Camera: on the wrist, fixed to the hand. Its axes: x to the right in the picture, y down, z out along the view.
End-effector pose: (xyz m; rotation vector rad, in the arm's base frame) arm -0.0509 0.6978 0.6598 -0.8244 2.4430 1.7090
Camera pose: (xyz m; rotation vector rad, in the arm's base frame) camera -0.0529 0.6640 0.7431 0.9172 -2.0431 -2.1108
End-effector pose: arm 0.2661 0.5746 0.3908 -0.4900 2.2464 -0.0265
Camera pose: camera 0.2066 0.6297 0.4297 -0.7536 2.2912 0.3772
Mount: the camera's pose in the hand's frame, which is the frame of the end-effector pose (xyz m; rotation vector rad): -0.0127 0.0641 -0.0618 -0.3834 0.0467 -0.0486
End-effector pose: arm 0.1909 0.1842 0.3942 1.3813 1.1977 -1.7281
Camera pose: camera 0.2754 0.2141 0.3864 1.1725 1.5066 -1.4082
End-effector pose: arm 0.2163 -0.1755 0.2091 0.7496 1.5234 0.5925
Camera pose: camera 0.1622 -0.1392 0.2711 0.4058 1.4096 0.8404
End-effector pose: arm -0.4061 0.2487 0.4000 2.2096 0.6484 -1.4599
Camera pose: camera -0.3275 0.2303 0.4397 1.9445 0.9185 -1.1905
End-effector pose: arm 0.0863 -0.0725 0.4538 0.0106 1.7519 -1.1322
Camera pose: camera 0.0783 0.0117 0.4231 -0.2412 1.9950 -0.8194
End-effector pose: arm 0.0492 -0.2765 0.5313 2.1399 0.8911 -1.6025
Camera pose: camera 0.1343 -0.2919 0.5559 1.9039 1.1662 -1.2808
